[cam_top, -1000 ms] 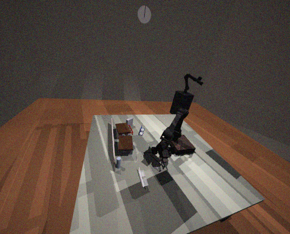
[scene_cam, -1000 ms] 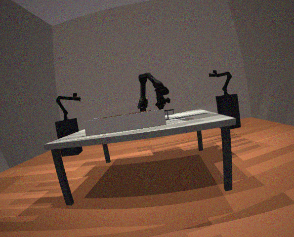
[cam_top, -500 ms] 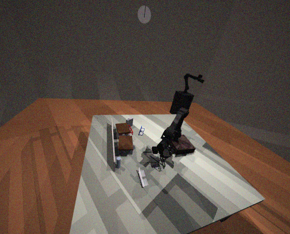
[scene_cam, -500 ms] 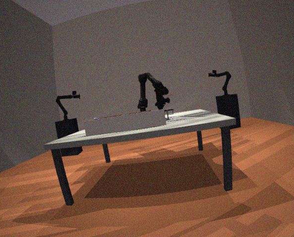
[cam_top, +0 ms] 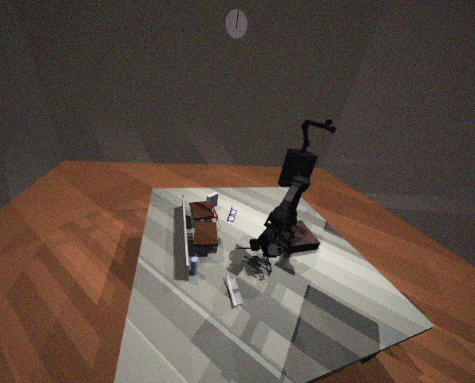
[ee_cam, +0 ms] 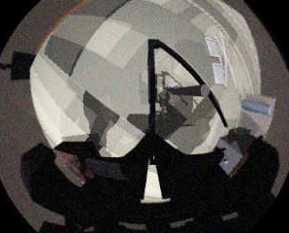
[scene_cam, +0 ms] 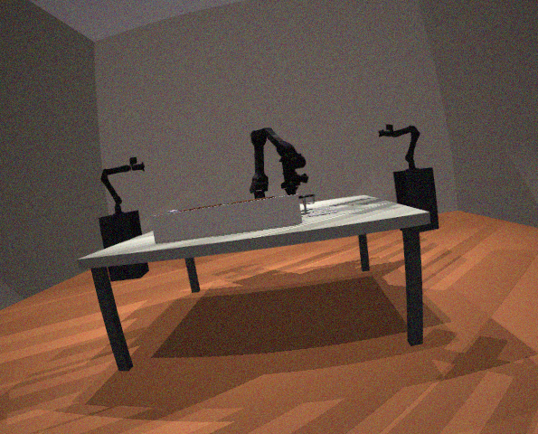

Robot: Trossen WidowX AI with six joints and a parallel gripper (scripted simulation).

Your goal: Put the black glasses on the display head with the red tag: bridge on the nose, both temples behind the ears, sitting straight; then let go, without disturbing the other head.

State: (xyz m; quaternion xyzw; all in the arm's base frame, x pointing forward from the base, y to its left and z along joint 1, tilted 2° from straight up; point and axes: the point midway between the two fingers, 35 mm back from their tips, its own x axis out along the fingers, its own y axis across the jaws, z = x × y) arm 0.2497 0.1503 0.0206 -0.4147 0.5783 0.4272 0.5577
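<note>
Right now the stand is 70 mm ahead of my gripper tip, 40 mm to the left of it and 30 mm below it. From my gripper tip the other things lie so: head: 240 mm ahead, 190 mm to the right; then glasses: 40 mm ahead, 10 mm above; then white panel: 360 mm ahead, 320 mm to the right.
</note>
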